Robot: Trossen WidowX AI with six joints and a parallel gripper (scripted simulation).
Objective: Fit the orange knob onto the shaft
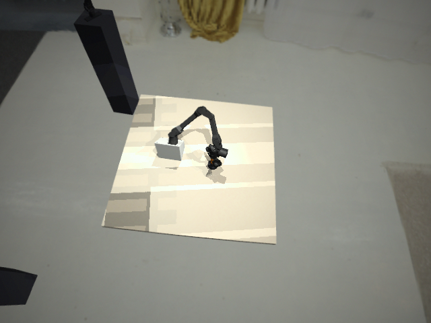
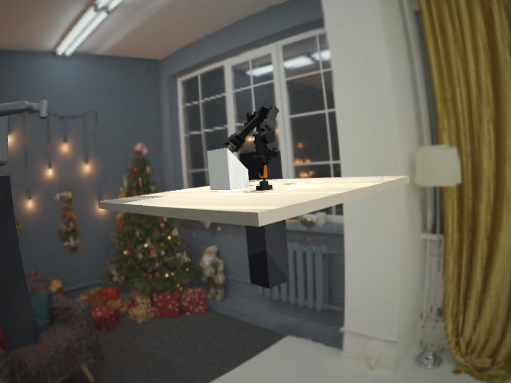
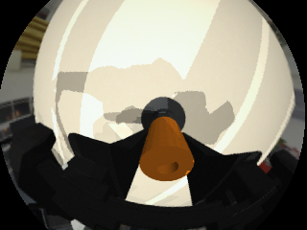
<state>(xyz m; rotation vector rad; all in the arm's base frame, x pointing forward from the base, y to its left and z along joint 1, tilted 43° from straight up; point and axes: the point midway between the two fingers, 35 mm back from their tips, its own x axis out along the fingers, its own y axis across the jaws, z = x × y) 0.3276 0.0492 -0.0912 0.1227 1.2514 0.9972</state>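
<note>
Right now the orange knob is 20 mm above my gripper tip. Round my gripper tip: dark round pedestal (40 mm below).
</note>
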